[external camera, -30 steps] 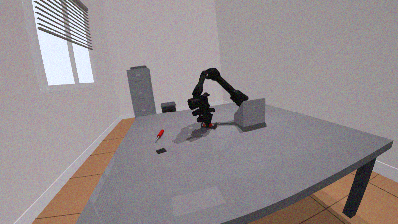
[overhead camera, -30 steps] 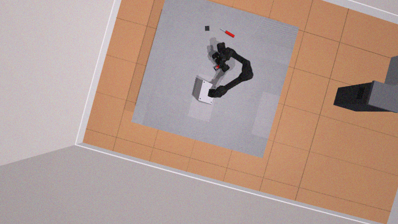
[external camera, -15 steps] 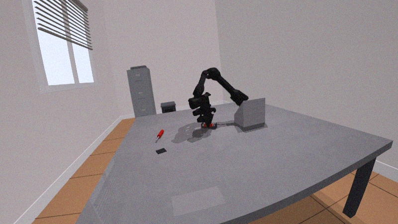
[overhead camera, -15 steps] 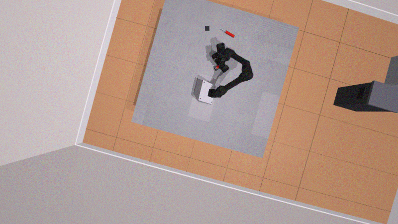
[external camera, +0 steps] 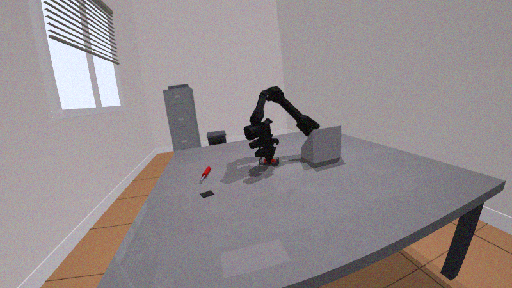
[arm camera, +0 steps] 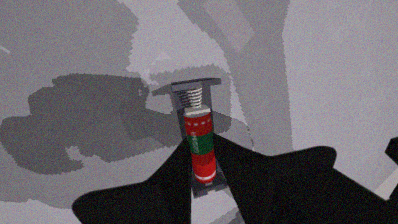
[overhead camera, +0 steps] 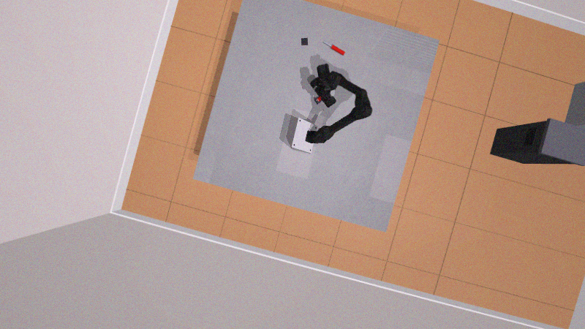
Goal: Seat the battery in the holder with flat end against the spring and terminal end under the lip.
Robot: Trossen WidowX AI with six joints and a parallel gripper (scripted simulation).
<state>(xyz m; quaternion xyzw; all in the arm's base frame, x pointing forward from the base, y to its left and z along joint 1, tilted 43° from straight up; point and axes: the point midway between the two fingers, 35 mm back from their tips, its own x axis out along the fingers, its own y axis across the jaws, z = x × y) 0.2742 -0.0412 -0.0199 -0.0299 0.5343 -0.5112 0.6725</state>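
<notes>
Now: gripper tip 10 mm below the battery. The rest, counted from my gripper tip: red-handled screwdriver 330 mm ahead; dark square pad 330 mm ahead, 190 mm to the left, 10 mm below.
</notes>
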